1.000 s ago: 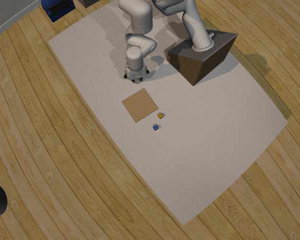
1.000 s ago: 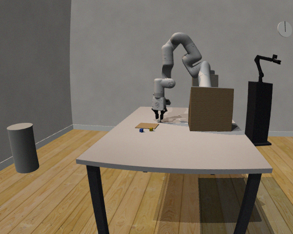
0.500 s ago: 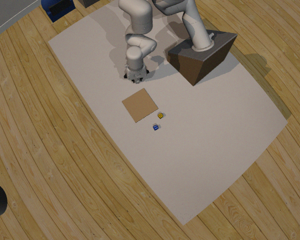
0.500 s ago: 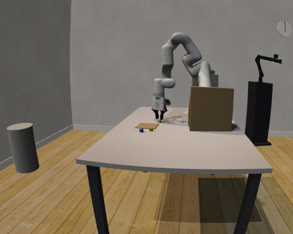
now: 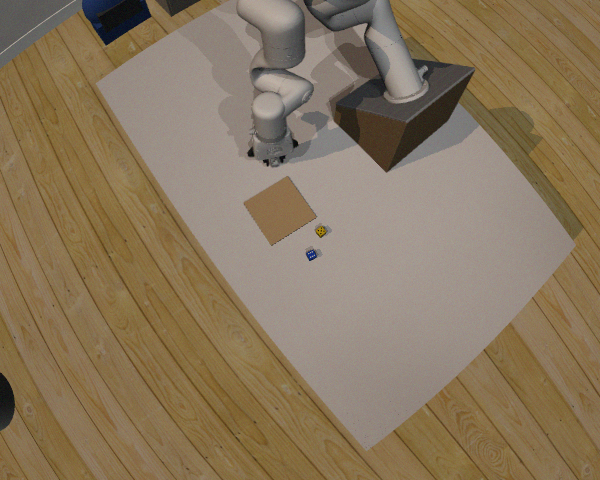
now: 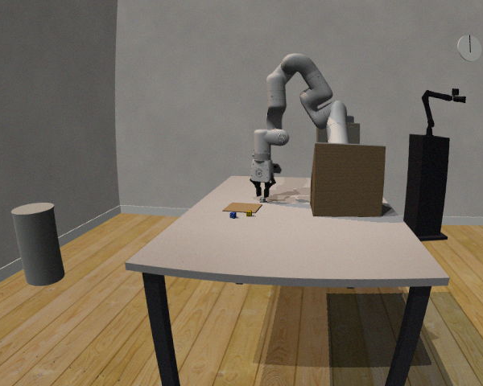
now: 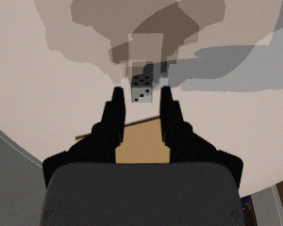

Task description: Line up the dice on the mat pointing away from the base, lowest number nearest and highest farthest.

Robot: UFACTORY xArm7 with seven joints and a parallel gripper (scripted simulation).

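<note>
Now: the white die 40 mm below my hand. From my hand the other things lie so: yellow die 230 mm to the left, 60 mm ahead, 40 mm below; blue die 250 mm to the left, 120 mm ahead, 40 mm below; brown mat 110 mm to the left, 90 mm ahead, 40 mm below.
</note>
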